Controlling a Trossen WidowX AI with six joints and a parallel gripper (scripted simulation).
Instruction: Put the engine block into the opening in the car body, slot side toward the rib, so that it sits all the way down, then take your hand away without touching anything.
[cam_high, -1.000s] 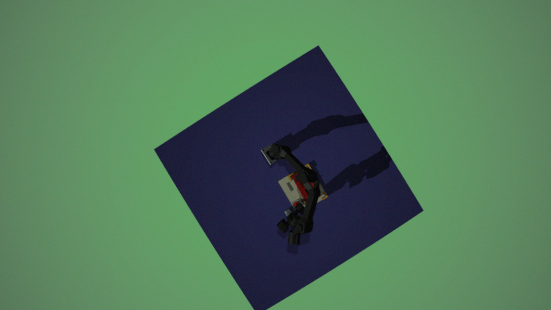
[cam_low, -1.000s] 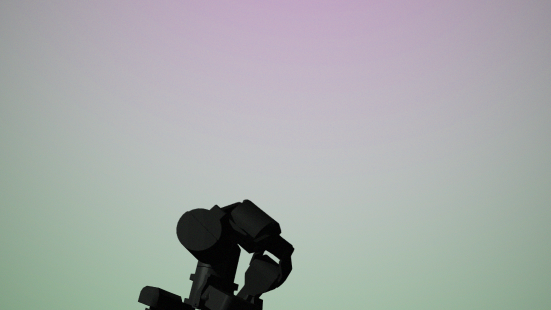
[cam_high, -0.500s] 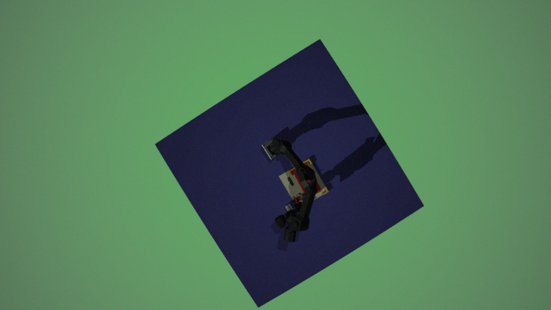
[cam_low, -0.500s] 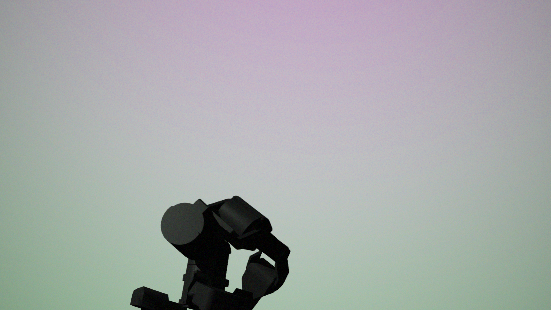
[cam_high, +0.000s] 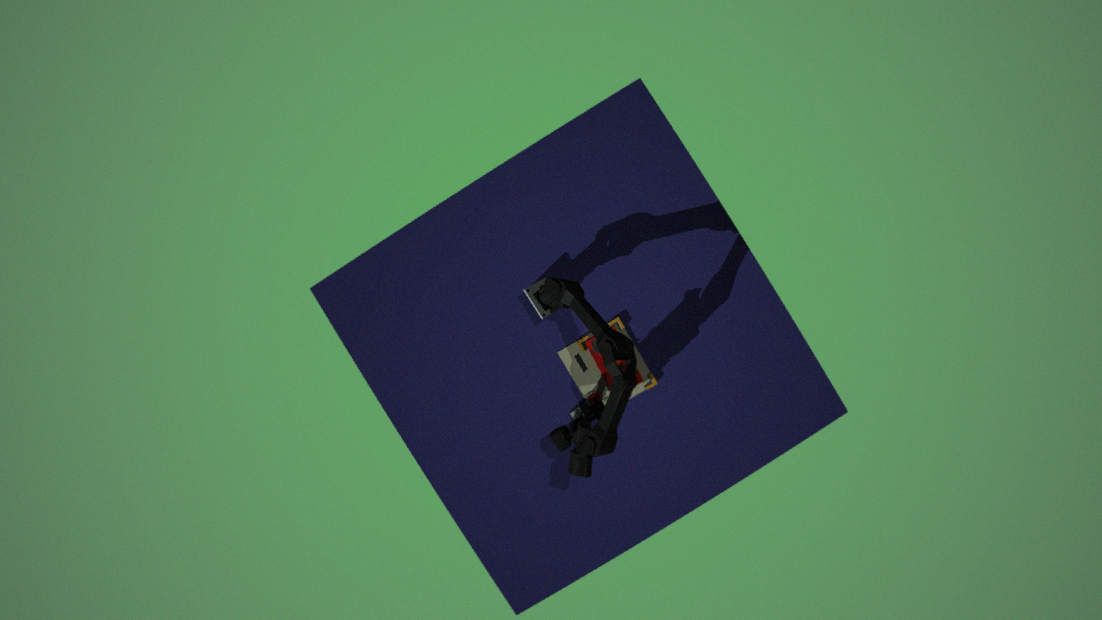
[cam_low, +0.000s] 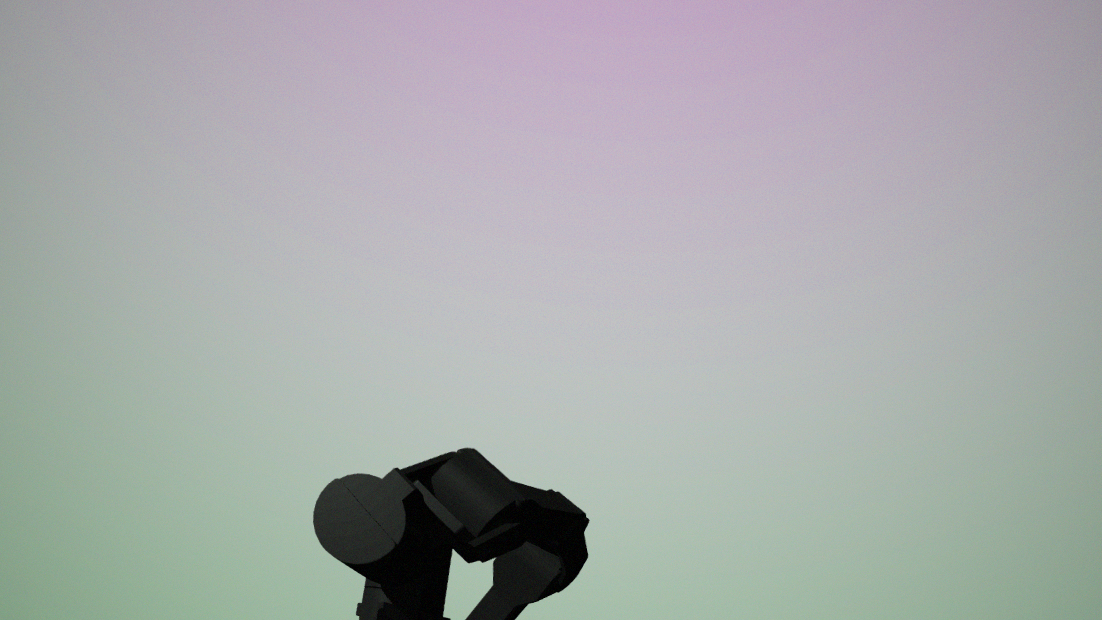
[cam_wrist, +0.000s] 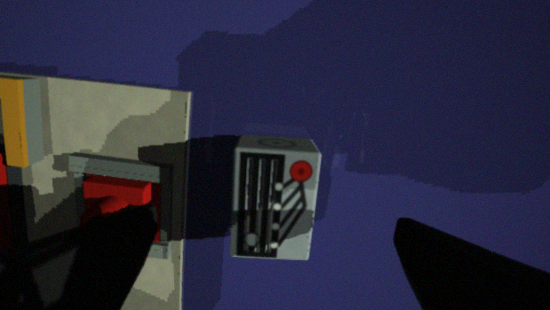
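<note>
Now: the grey engine block 1 cm to the left of my gripper tip and 3 cm below it. Also, from my gripper tip: grey fixture 6 cm behind, 18 cm to the left, 3 cm below.
</note>
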